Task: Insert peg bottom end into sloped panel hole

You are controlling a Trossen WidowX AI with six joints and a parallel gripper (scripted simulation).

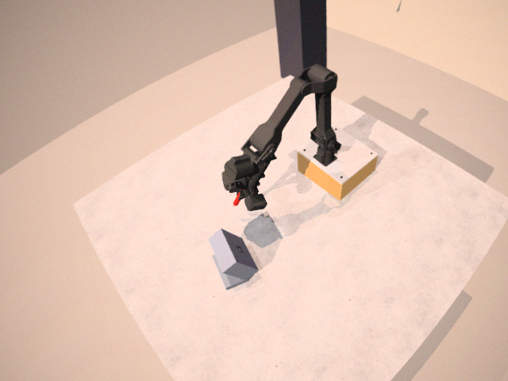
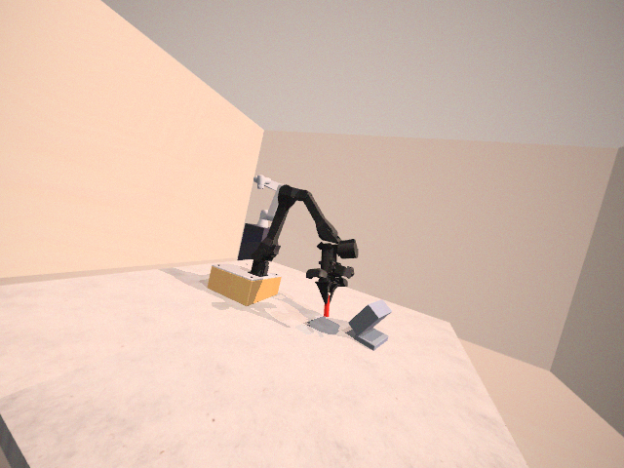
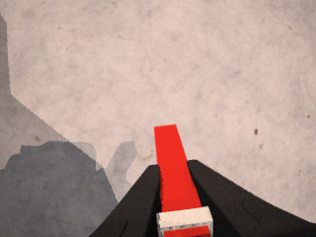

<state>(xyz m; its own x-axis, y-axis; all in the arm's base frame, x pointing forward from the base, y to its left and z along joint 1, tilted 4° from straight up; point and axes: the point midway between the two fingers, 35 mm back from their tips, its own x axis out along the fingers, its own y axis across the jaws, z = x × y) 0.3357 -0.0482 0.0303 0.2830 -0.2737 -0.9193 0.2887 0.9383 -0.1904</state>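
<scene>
Right now the grey sloped panel is 13 cm ahead of my gripper tip, 14 cm to the left of it and 4 cm below it. From my gripper tip the other things lie so: red peg: 1 cm behind, 1 cm to the left, 1 cm above.
</scene>
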